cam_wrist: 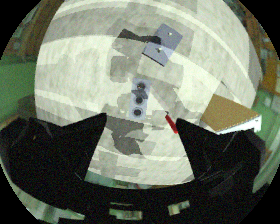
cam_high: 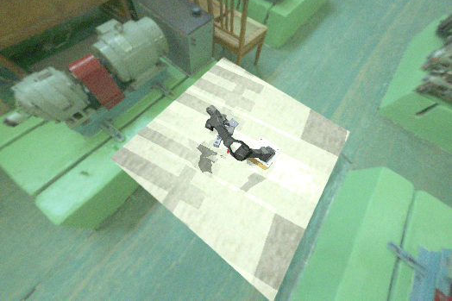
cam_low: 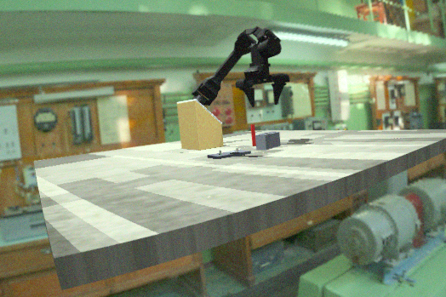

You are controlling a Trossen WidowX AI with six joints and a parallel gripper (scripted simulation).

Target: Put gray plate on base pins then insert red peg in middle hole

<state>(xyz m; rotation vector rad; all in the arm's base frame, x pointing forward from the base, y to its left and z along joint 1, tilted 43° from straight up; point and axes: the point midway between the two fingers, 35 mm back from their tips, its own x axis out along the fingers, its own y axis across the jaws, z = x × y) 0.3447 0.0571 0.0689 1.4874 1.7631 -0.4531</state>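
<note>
The gray plate is 110 mm below my gripper tip. Also, from my gripper tip: red peg: 110 mm behind, 30 mm to the left, 110 mm below; dark base: 160 mm to the right, 140 mm below.
</note>
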